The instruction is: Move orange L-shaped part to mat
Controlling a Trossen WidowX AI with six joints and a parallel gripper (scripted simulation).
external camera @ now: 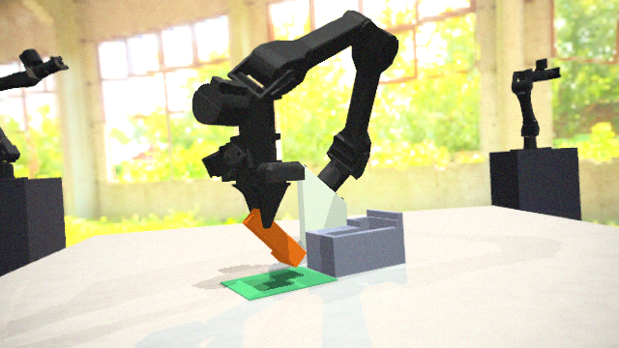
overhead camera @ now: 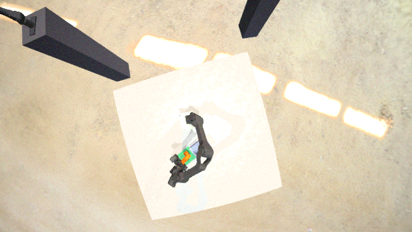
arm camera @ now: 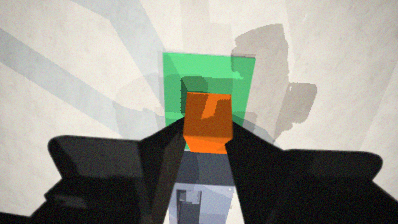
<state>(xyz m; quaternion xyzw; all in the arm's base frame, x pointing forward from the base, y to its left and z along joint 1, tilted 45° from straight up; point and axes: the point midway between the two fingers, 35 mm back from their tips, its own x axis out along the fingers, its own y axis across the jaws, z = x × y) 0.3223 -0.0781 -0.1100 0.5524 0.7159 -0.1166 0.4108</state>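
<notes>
Now: gripper tip 1 cm past the green mat, 2 cm to the right of it and 10 cm above it. Round my gripper tip: orange part (3 cm behind, 2 cm to the left, 3 cm below).
</notes>
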